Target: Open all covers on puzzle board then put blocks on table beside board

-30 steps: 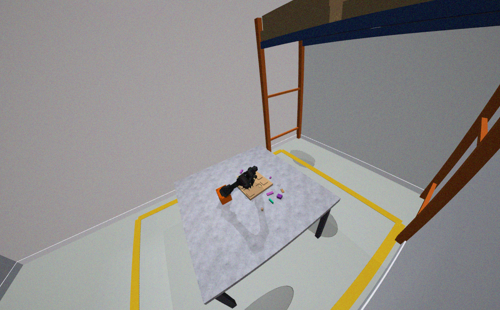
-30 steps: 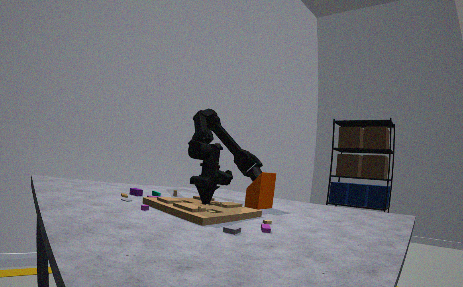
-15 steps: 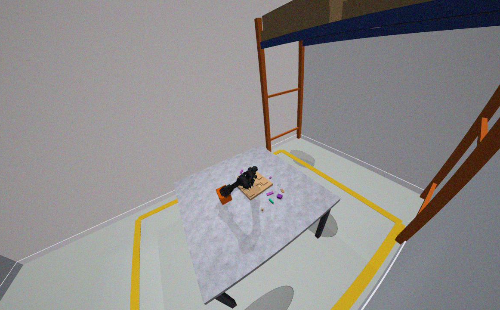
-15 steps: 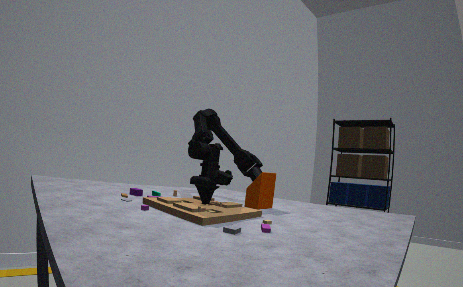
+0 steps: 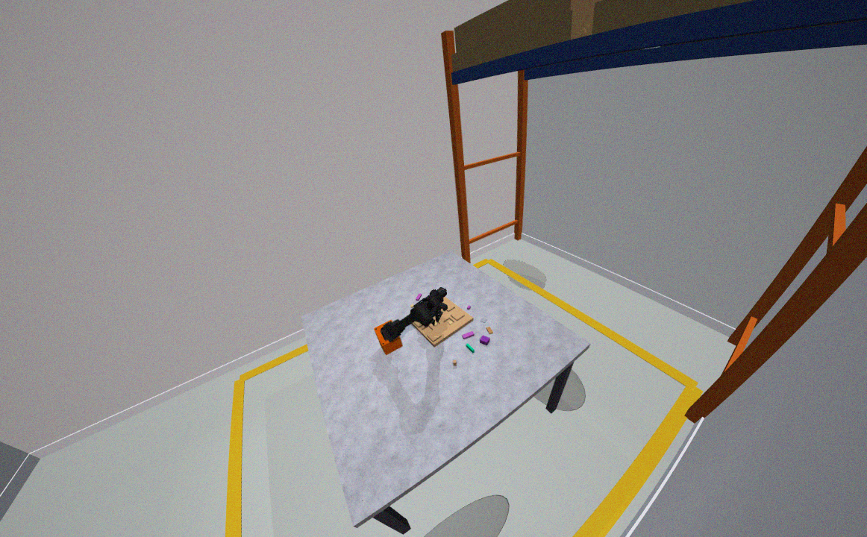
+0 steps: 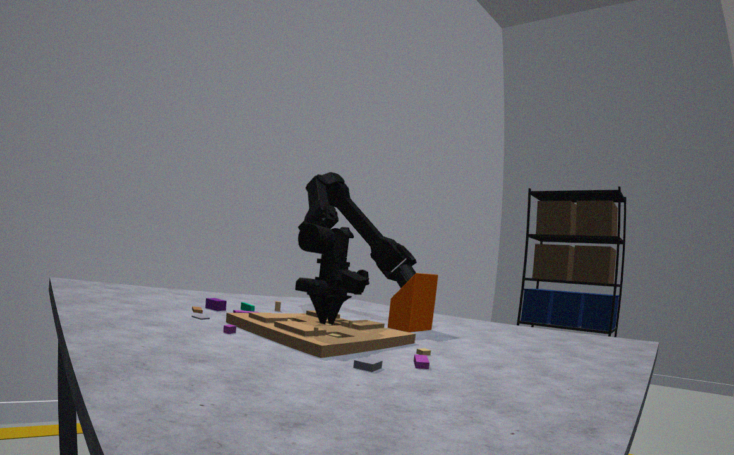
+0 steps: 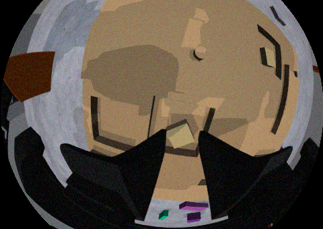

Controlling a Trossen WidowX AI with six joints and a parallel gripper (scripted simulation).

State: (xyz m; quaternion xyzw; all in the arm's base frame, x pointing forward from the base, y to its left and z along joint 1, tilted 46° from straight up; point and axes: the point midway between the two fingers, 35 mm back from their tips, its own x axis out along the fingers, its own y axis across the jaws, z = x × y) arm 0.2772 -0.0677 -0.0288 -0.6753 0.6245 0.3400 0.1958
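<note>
The tan puzzle board lies 4 cm ahead of my gripper tip and 1 cm to the left of it.
</note>
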